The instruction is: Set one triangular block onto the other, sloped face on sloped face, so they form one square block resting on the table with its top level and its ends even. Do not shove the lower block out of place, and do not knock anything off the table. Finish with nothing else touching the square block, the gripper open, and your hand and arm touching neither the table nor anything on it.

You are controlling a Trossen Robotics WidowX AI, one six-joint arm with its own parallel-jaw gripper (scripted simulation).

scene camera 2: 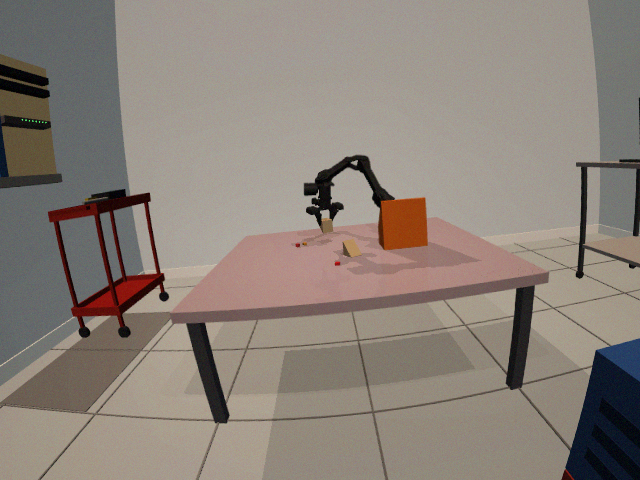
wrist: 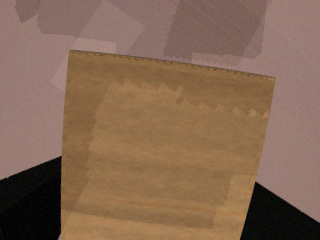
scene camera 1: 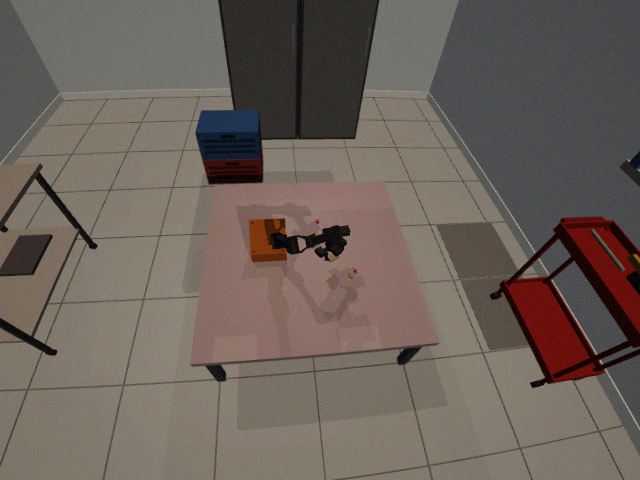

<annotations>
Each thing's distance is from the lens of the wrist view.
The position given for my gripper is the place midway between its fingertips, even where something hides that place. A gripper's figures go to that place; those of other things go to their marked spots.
my gripper [wrist: 155, 172]: 0.10 m
tan triangular block [wrist: 146, 141]: 0.07 m
</annotations>
